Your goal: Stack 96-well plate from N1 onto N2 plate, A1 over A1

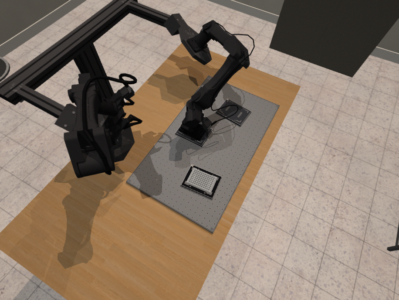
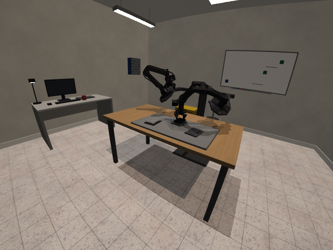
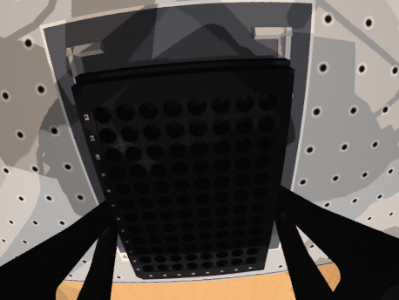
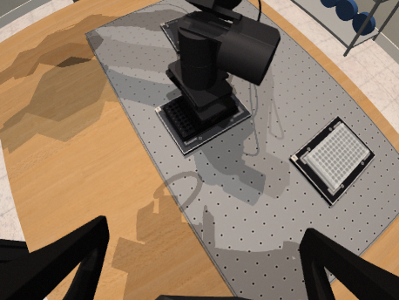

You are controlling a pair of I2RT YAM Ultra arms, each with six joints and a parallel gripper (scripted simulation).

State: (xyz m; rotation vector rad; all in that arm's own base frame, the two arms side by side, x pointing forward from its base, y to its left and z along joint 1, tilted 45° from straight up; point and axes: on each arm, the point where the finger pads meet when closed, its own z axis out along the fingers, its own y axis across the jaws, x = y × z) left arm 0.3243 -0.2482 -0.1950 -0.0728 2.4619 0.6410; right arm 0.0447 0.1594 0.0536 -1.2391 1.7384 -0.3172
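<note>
My right gripper is now 300 mm above the black 96-well plate, 230 mm to the right of it and 120 mm short of it. Also, from my right hand: white 96-well plate 310 mm below, 310 mm ahead, 10 mm to the left.
</note>
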